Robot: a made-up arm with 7 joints.
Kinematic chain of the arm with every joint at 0, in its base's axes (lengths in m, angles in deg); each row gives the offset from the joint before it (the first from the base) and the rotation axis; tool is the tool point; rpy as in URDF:
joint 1: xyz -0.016 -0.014 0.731 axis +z
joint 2: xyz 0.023 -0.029 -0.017 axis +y
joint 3: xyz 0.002 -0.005 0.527 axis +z
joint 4: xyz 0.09 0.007 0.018 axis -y
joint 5: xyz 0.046 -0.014 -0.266 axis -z
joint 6: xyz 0.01 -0.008 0 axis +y
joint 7: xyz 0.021 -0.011 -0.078 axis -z
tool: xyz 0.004 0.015 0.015 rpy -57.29 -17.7 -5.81
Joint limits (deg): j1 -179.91..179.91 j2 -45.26..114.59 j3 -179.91..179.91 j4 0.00..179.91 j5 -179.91..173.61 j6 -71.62..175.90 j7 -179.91..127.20
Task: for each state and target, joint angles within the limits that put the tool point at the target. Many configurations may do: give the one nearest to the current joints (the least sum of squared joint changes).
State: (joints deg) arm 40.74 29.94 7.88 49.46 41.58 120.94 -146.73
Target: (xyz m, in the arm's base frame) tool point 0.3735 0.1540 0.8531
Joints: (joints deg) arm 27.13 36.53 0.97 39.62 39.54 118.98 -147.61
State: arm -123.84 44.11 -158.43 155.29 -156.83 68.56 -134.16
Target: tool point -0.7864 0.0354 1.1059
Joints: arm -179.53 65.16 -155.09 167.77 -161.05 81.98 -133.21
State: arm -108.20 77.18 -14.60 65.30 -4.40 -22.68 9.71
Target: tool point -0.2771 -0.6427 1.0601
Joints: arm -100.96 28.54 -13.51 82.19 -4.62 -27.34 10.51
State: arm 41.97 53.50 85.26 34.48 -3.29 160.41 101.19
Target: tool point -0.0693 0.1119 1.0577
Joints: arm 45.73 12.35 115.34 19.87 7.09 162.99 98.17
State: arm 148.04 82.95 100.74 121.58 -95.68 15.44 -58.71
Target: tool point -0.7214 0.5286 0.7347
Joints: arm 129.18 90.96 99.51 143.91 -95.26 15.19 -59.39
